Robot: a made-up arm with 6 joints. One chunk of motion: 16 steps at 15 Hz.
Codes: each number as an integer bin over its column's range. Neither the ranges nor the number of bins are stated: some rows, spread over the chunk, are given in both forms.
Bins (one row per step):
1: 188 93 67 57 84 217
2: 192 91 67 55 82 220
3: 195 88 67 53 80 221
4: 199 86 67 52 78 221
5: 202 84 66 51 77 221
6: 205 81 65 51 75 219
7: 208 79 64 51 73 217
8: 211 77 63 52 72 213
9: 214 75 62 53 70 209
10: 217 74 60 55 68 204
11: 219 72 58 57 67 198
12: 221 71 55 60 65 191
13: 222 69 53 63 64 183
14: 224 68 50 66 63 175
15: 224 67 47 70 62 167
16: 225 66 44 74 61 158
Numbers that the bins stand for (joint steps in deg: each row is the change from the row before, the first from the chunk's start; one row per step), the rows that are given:
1: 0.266 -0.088 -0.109 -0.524 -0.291 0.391
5: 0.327 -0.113 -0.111 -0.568 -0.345 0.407
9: 0.380 -0.137 -0.118 -0.553 -0.399 0.360
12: 0.411 -0.148 -0.131 -0.502 -0.438 0.289
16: 0.428 -0.161 -0.151 -0.400 -0.469 0.160
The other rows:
2: 0.283 -0.094 -0.109 -0.539 -0.307 0.403
3: 0.296 -0.102 -0.109 -0.553 -0.322 0.407
4: 0.314 -0.107 -0.109 -0.561 -0.337 0.407
6: 0.340 -0.121 -0.113 -0.568 -0.361 0.399
7: 0.354 -0.126 -0.115 -0.568 -0.376 0.391
8: 0.367 -0.132 -0.116 -0.561 -0.384 0.375
10: 0.393 -0.140 -0.122 -0.539 -0.415 0.340
11: 0.402 -0.145 -0.125 -0.524 -0.422 0.316
13: 0.415 -0.153 -0.134 -0.480 -0.446 0.258
14: 0.424 -0.156 -0.140 -0.459 -0.453 0.226
15: 0.424 -0.159 -0.145 -0.429 -0.461 0.195

